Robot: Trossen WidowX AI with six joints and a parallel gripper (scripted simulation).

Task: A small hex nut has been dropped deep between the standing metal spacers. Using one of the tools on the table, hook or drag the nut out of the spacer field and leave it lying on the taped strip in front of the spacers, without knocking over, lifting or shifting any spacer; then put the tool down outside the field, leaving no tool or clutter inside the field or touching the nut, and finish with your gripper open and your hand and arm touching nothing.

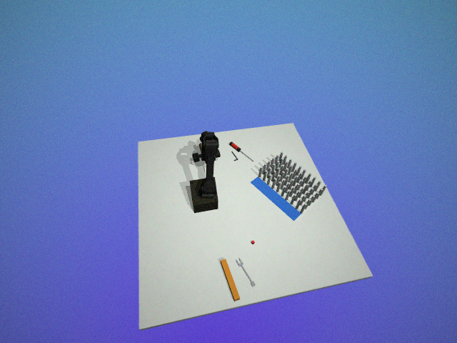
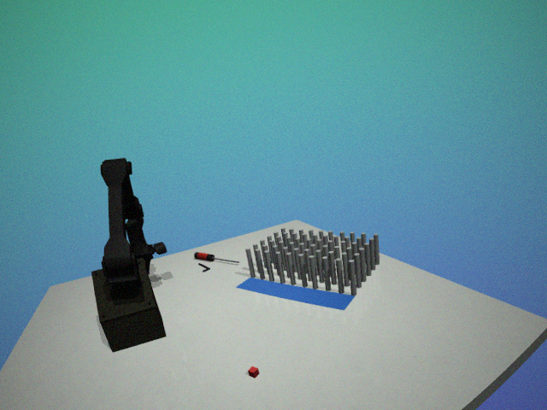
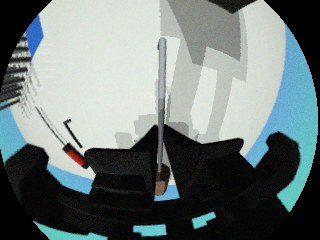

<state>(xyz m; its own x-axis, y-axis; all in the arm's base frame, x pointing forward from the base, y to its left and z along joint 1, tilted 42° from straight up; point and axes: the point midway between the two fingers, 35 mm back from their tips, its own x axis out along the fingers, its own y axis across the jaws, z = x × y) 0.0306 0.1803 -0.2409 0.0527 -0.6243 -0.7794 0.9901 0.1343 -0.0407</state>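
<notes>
My gripper tip is 20 mm to the right of the grey rod tool and 10 mm below it. The rest, counted from my gripper tip: grey wrench 780 mm to the right, 130 mm ahead, 60 mm below; blue taped strip 430 mm ahead, 320 mm to the right, 60 mm below; small red cube 610 mm to the right, 210 mm ahead, 50 mm below.
</notes>
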